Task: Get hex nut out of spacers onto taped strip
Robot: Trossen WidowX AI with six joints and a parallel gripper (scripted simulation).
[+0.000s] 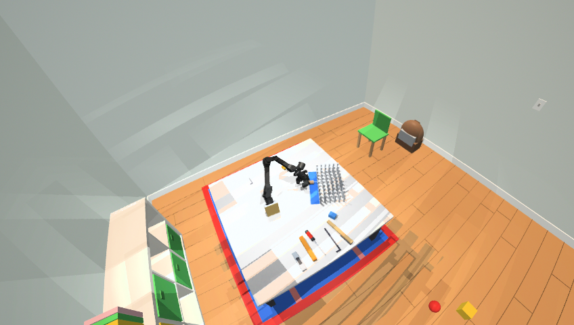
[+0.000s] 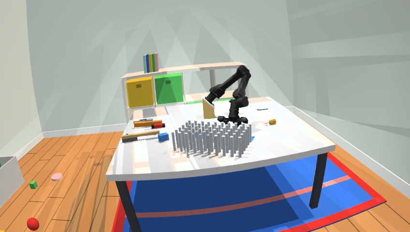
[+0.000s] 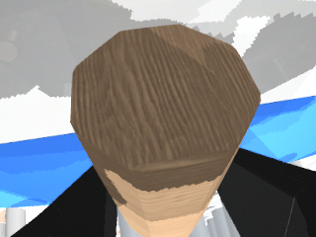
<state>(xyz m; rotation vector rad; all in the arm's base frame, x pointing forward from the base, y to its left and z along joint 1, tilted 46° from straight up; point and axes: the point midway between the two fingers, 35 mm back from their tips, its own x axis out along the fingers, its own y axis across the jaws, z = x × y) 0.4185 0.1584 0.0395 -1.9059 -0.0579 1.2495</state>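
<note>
The blue taped strip lies 1 cm ahead of my gripper tip, 5 cm to the right of it and 1 cm below it. From my gripper tip the other things lie so: blue block: 1 cm ahead, 41 cm to the right, 1 cm above; yellow-handled tool: 15 cm behind, 29 cm to the left; wooden-handled hook tool: 9 cm ahead, 4 cm to the right.
</note>
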